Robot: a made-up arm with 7 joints. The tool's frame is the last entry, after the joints. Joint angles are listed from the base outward. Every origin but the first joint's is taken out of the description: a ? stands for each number. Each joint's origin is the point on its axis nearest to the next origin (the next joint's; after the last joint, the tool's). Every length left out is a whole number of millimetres.
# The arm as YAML. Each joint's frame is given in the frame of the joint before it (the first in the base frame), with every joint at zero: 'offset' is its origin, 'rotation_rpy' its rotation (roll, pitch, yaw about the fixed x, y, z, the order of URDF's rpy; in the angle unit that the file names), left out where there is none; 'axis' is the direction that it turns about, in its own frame. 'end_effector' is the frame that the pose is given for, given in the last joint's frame.
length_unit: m
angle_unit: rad
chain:
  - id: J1
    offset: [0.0, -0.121, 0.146]
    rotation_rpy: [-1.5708, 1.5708, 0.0]
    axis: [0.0, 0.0, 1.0]
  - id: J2
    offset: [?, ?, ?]
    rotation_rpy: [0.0, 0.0, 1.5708]
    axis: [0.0, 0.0, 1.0]
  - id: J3
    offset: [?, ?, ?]
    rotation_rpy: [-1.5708, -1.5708, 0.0]
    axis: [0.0, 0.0, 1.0]
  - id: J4
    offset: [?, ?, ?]
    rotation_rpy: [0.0, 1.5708, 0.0]
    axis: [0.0, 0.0, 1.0]
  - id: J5
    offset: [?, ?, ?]
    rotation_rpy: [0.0, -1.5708, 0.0]
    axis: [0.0, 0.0, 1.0]
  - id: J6
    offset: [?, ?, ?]
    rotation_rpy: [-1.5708, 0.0, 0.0]
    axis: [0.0, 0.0, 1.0]
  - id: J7
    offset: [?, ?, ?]
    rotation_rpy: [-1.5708, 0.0, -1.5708]
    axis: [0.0, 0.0, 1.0]
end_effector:
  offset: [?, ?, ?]
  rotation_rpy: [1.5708, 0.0, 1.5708]
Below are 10 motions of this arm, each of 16 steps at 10 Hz.
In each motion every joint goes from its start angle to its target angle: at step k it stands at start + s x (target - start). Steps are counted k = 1, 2, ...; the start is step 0. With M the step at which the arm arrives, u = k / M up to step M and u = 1 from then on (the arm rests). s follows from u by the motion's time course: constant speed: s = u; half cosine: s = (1 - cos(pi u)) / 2; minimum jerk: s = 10 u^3 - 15 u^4 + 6 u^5.
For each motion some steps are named. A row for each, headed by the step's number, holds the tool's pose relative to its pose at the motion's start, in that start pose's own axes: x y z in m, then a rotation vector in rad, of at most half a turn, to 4 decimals.
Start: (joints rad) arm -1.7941 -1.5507 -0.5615 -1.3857 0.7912 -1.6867 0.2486
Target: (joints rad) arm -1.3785 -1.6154 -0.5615 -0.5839 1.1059 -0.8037 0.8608
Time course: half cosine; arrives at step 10
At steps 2, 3, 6, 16:
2: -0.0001 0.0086 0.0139 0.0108 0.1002 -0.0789
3: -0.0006 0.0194 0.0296 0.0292 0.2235 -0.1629
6: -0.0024 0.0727 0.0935 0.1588 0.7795 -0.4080
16: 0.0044 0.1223 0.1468 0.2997 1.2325 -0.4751

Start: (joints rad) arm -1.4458 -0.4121 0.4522 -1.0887 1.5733 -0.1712 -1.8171
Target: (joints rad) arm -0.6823 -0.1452 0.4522 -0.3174 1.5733 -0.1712 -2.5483
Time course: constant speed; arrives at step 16
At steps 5, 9, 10, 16:
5: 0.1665 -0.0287 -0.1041 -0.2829 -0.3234 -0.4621
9: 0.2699 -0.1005 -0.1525 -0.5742 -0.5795 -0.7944
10: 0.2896 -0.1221 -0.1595 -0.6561 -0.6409 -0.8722
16: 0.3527 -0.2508 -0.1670 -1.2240 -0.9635 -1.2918

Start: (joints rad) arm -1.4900 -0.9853 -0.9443 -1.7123 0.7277 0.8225 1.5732
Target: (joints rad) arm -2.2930 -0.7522 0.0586 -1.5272 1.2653 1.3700 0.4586
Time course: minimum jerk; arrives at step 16
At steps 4, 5, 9, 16:
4: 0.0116 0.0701 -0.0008 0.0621 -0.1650 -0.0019
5: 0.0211 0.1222 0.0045 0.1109 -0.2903 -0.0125
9: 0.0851 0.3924 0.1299 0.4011 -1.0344 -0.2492
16: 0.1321 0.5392 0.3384 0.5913 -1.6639 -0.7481

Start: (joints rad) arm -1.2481 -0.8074 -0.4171 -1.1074 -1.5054 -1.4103 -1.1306
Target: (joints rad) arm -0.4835 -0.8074 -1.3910 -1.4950 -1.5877 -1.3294 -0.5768
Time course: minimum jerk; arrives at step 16
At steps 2, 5, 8, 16:
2: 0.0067 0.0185 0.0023 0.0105 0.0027 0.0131
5: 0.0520 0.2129 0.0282 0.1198 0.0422 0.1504
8: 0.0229 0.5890 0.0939 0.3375 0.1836 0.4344
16: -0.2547 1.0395 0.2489 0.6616 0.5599 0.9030

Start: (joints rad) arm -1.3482 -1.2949 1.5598 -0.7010 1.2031 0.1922 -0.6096
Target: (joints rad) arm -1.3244 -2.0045 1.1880 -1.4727 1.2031 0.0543 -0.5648
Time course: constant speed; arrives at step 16
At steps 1, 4, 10, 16:
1: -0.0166 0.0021 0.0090 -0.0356 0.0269 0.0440
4: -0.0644 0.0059 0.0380 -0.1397 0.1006 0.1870
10: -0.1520 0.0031 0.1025 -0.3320 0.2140 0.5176
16: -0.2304 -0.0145 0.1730 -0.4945 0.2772 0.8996

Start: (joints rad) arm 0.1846 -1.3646 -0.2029 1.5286 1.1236 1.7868 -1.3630
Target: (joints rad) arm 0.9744 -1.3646 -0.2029 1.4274 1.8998 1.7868 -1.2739
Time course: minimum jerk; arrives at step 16
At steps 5, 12, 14, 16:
5: 0.0927 0.0920 0.0646 0.0446 -0.1022 -0.1049
12: 0.4885 0.2359 0.4012 0.1065 -0.4589 -0.5957
14: 0.5334 0.2293 0.4458 0.1007 -0.4951 -0.6617
16: 0.5415 0.2275 0.4539 0.0993 -0.5015 -0.6739

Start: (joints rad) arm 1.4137 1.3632 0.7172 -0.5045 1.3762 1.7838 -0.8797
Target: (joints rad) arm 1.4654 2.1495 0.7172 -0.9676 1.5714 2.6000 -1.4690
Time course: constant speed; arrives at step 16
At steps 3, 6, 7, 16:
3: 0.0456 -0.0612 -0.0166 -0.1218 -0.0707 0.0423
6: 0.0809 -0.1276 -0.0371 -0.2299 -0.1237 0.1070
7: 0.0903 -0.1504 -0.0448 -0.2619 -0.1377 0.1333
16: 0.1150 -0.3554 -0.1324 -0.4208 -0.2041 0.4577

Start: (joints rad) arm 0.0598 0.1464 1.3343 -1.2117 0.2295 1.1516 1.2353
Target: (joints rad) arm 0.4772 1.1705 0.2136 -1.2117 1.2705 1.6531 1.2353
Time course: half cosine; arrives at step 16
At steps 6, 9, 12, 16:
6: -0.1900 -0.0102 0.0261 -0.2268 0.2505 -0.1818
9: -0.3316 -0.0475 0.1349 -0.5395 0.4450 -0.1566
12: -0.3920 -0.1157 0.2795 -0.8119 0.5368 0.0418
16: -0.3880 -0.1701 0.3701 -0.9314 0.5462 0.2221

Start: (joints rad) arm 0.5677 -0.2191 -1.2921 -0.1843 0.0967 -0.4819 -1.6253
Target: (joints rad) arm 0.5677 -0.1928 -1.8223 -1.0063 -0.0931 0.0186 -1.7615
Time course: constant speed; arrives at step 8
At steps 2, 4, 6, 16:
2: 0.1074 -0.0033 0.0781 -0.0632 -0.2875 0.1881
4: 0.1989 0.0128 0.1758 -0.1413 -0.5631 0.3934
6: 0.2687 0.0497 0.2864 -0.2302 -0.8262 0.6130
16: 0.3124 0.1065 0.4021 -0.3260 -1.0765 0.8438

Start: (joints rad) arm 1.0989 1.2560 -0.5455 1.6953 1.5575 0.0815 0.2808
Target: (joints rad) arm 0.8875 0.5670 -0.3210 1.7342 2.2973 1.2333 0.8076
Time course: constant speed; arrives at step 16
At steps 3, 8, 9, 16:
3: -0.0028 -0.0023 0.0441 -0.4053 0.1157 0.0995
8: -0.0162 0.0006 0.1135 -1.0836 0.2226 0.1973
9: -0.0199 0.0020 0.1270 -1.2173 0.2282 0.2087
16: -0.0499 0.0190 0.2210 -2.0905 0.0816 0.2468

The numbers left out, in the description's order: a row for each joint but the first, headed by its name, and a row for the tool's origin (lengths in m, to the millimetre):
J2: 0.03 -0.32 0.0
J3: 0.274 -0.416 0.0
J4: -0.4 -0.046 0.0
J5: -0.063 0.009 0.0
J6: -0.007 -0.311 0.0
J7: 0.073 -0.086 0.0
tool: -0.103 -0.045 0.0

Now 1 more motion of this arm.
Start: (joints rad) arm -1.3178 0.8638 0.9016 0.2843 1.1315 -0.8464 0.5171
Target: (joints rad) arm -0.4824 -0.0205 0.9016 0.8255 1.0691 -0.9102 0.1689
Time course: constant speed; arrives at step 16
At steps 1, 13, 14, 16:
1: -0.0028 -0.0214 0.0035 0.0351 -0.0148 0.0025
13: 0.0228 -0.2848 -0.0029 0.4570 -0.1923 -0.0388
14: 0.0298 -0.3059 -0.0073 0.4918 -0.2066 -0.0481
16: 0.0460 -0.3470 -0.0179 0.5609 -0.2347 -0.0694

